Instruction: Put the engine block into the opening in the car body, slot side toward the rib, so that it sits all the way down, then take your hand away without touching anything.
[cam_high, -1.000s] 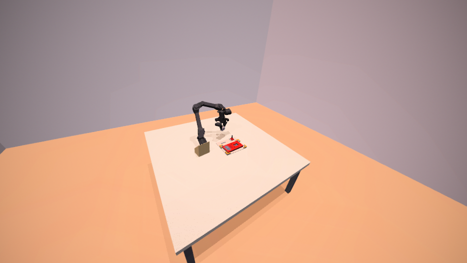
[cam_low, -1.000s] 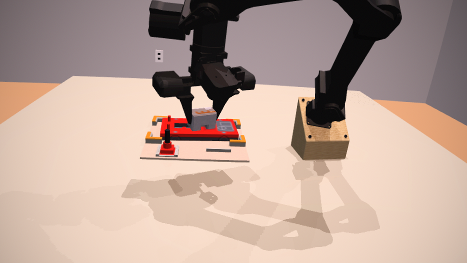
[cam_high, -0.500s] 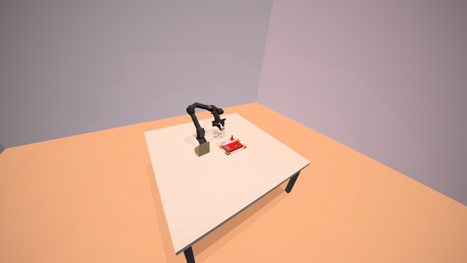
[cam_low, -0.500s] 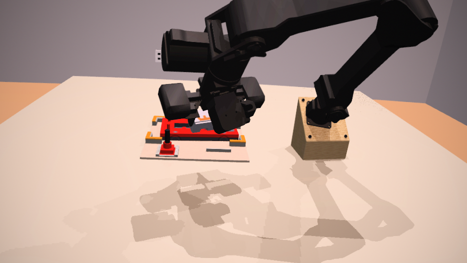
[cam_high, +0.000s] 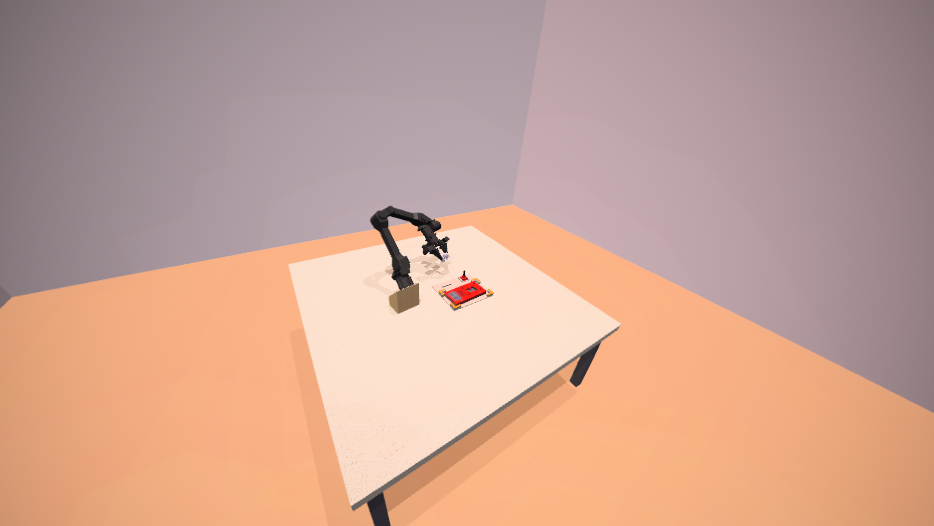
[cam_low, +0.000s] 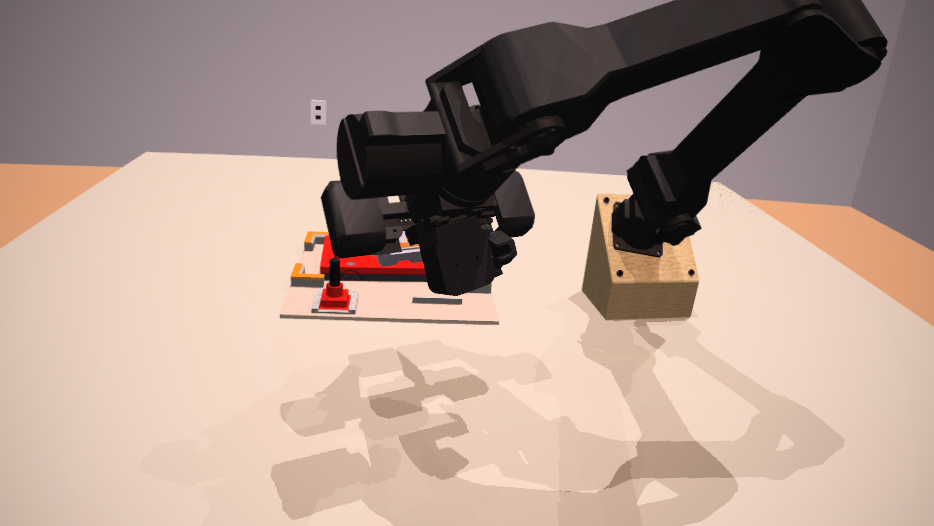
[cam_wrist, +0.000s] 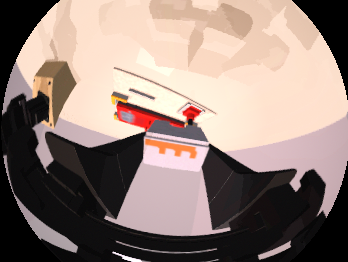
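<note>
My gripper tip is now 8 cm short of the black post, 9 cm to the left of it and 8 cm above it. The rest, counted from my gripper tip: pale plate: 2 cm ahead, 19 cm to the right, 10 cm below; grey engine block: right at my gripper tip.
</note>
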